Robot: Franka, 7 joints.
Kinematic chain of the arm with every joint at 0, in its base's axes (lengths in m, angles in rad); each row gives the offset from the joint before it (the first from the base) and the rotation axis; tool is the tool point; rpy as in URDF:
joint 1: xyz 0 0 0.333 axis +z
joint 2: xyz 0 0 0 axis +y
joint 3: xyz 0 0 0.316 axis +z
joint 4: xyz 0.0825 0 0 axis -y
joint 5: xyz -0.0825 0 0.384 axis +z
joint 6: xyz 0 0 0 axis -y
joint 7: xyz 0.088 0 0 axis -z
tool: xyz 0 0 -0.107 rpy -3.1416 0 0
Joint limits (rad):
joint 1: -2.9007..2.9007
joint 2: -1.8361..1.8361
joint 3: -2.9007..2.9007
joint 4: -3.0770..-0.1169
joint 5: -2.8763..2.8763
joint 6: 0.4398..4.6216
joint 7: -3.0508..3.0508
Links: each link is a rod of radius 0.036 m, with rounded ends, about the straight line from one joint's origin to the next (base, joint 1, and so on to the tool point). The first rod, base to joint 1, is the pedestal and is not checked.
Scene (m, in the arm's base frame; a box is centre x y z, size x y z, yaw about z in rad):
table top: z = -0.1
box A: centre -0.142 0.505 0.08 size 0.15 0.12 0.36 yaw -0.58
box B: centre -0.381 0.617 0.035 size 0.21 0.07 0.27 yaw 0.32
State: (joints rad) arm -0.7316 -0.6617 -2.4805 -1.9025 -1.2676 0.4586 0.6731
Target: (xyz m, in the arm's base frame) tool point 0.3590 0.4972 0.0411
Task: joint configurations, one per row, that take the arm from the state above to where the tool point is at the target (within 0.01 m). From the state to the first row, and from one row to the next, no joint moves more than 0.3 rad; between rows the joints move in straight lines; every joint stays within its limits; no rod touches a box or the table.
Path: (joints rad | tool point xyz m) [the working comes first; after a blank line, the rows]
Joints at the target: -2.1534 -1.2485 -2.9007 -1.3398 -1.5795 0.9863 0.6731
Straight joint move there: touches box A.

1: -1.0096 -0.6689 -2.5907 -1.7480 -1.3191 0.5737 0.4684 | -0.3780 0.3852 0.3044
2: -1.2877 -0.6761 -2.7009 -1.5936 -1.3706 0.6888 0.2636 | -0.2277 0.5407 0.3312
3: -1.5657 -0.6833 -2.8110 -1.4391 -1.4220 0.8039 0.0589 | -0.0182 0.6294 0.3705
4: -1.7616 -0.8717 -2.8409 -1.4060 -1.4745 0.8647 0.2636 | 0.1212 0.6318 0.2621
5: -1.9575 -1.0601 -2.8708 -1.3729 -1.5270 0.9255 0.4684 | 0.2525 0.5859 0.1512
6: -2.1534 -1.2485 -2.9007 -1.3398 -1.5795 0.9863 0.6731 | 0.3590 0.4972 0.0411

